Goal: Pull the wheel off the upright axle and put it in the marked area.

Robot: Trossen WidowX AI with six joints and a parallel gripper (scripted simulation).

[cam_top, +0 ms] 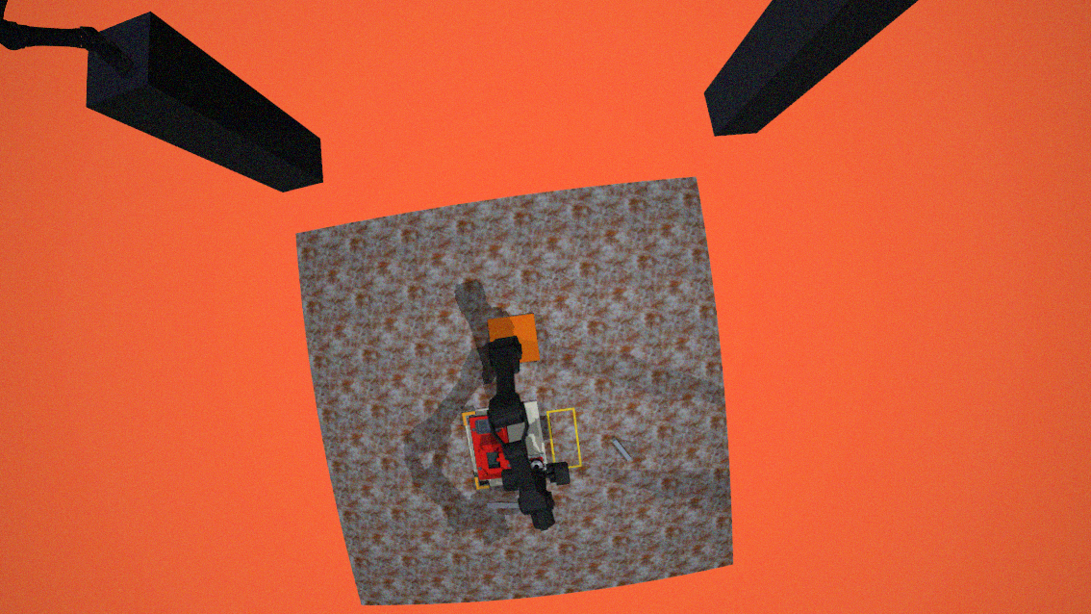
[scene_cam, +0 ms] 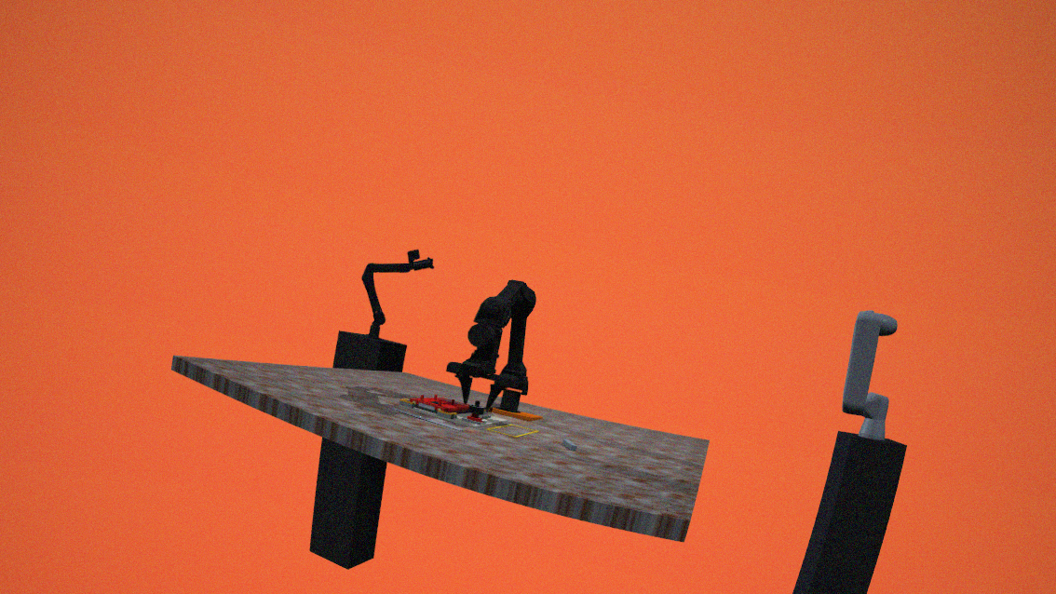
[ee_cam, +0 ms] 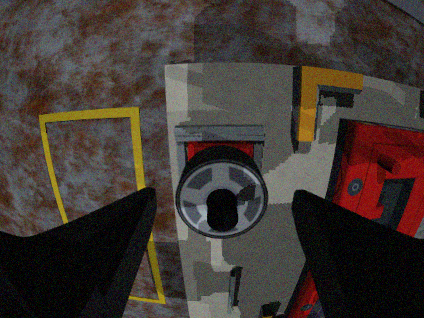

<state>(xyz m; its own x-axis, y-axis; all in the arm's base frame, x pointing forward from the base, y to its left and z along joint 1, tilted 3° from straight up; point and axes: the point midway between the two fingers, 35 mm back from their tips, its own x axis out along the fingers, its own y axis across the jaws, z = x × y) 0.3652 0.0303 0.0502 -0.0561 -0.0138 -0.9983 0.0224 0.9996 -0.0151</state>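
The wheel is 1 cm below my gripper tip. Also, from my gripper tip: grey board (10 cm to the right, 6 cm behind, 4 cm below); then thin grey bar (14 cm ahead, 7 cm to the right, 5 cm below).
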